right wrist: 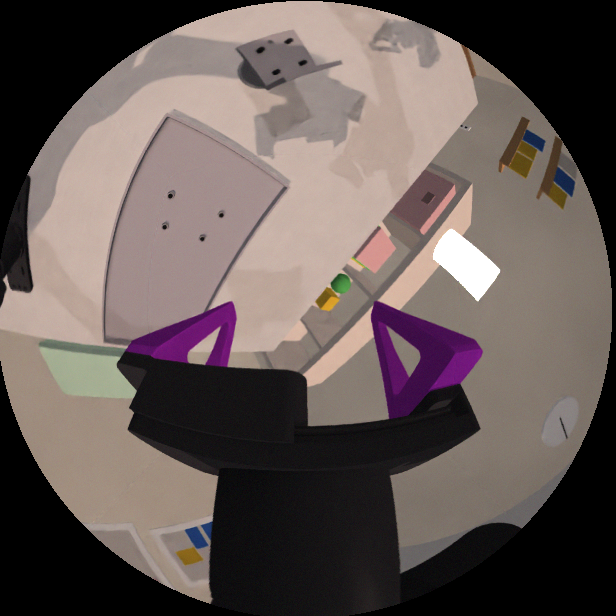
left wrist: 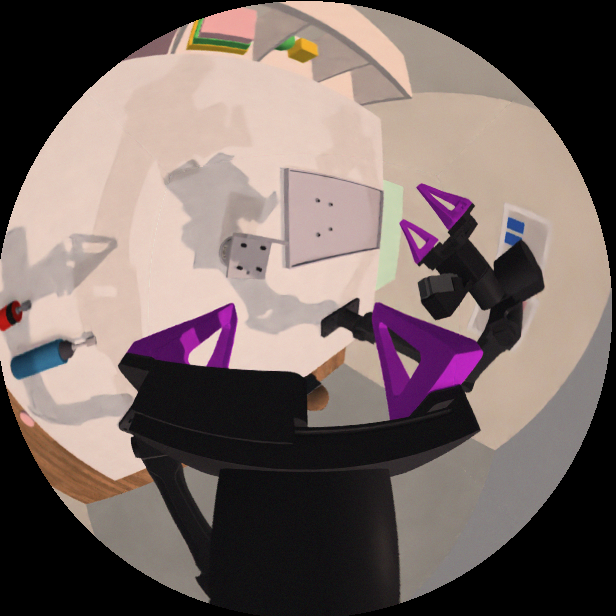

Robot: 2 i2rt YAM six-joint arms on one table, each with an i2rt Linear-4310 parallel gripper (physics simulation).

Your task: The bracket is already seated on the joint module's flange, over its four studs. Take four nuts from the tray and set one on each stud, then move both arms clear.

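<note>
A grey tray (left wrist: 332, 217) lies on the pale table with several small dark nuts (left wrist: 323, 217) near its middle; it also shows in the right wrist view (right wrist: 183, 229) with the nuts (right wrist: 186, 217). The grey bracket (left wrist: 248, 255) with its dark holes sits on the joint module left of the tray; it also shows in the right wrist view (right wrist: 278, 57). My left gripper (left wrist: 298, 350) is open and empty, high above the table's near edge. My right gripper (right wrist: 298, 344) is open and empty, high beyond the tray; it also shows in the left wrist view (left wrist: 435, 221).
A blue tool (left wrist: 48, 356) and a red tool (left wrist: 12, 314) lie at the table's left. A shelf with coloured blocks (right wrist: 367, 258) stands beside the table. A green mat (right wrist: 86, 367) lies past the tray.
</note>
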